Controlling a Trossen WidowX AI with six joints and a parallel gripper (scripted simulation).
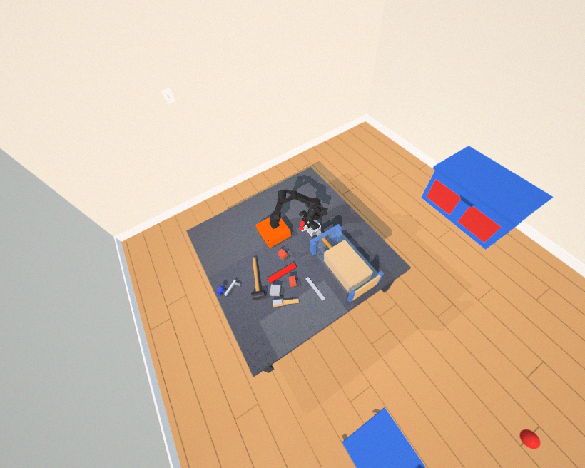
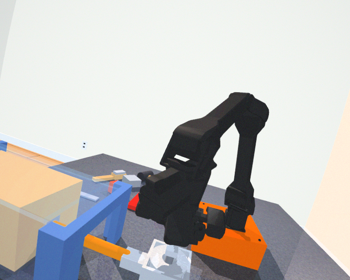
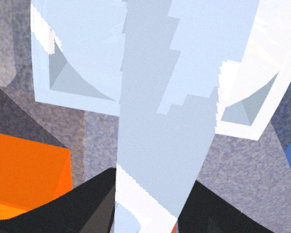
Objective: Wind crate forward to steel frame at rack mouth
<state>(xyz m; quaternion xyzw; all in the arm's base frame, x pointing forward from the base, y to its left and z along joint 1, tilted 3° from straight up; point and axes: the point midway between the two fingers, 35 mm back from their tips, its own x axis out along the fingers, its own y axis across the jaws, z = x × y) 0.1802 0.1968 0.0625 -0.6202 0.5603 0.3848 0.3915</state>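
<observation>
Now: the red knob 3 cm to the right of my gripper tip and 5 cm above it. From my gripper tip the other things lie so: blue frame: 16 cm ahead, 7 cm to the left, 1 cm above; white winch: 2 cm behind, 6 cm to the left, 7 cm below; winch handle: 2 cm above.
</observation>
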